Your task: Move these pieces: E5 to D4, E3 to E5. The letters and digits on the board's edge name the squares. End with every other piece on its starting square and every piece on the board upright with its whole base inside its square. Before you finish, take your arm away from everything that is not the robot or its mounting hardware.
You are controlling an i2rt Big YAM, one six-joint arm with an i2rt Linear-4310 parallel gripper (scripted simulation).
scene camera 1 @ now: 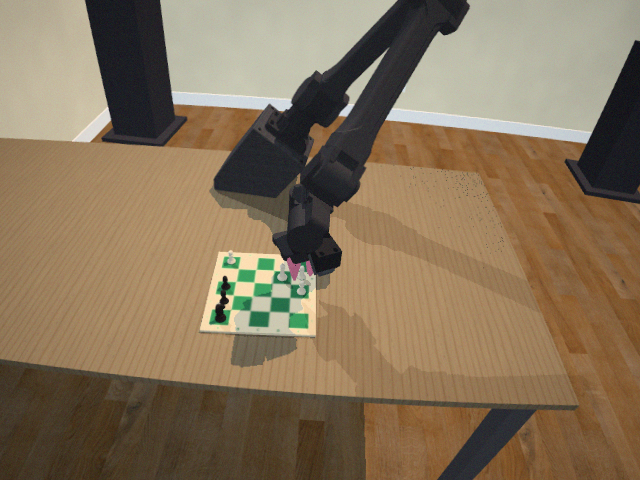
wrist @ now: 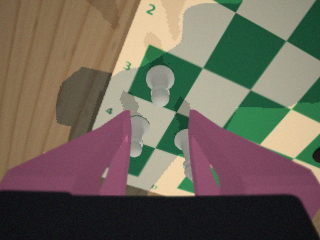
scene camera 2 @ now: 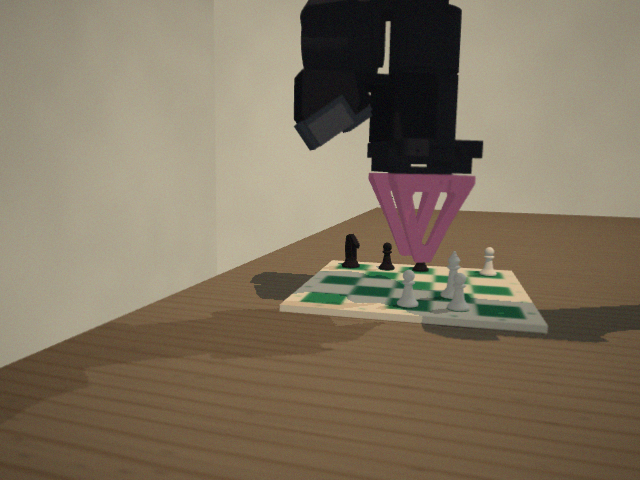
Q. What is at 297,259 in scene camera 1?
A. My gripper.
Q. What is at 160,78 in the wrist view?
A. A white pawn.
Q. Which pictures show my gripper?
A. Scene camera 1, the wrist view and scene camera 2: all of them.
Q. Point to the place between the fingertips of my gripper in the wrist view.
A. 159,120
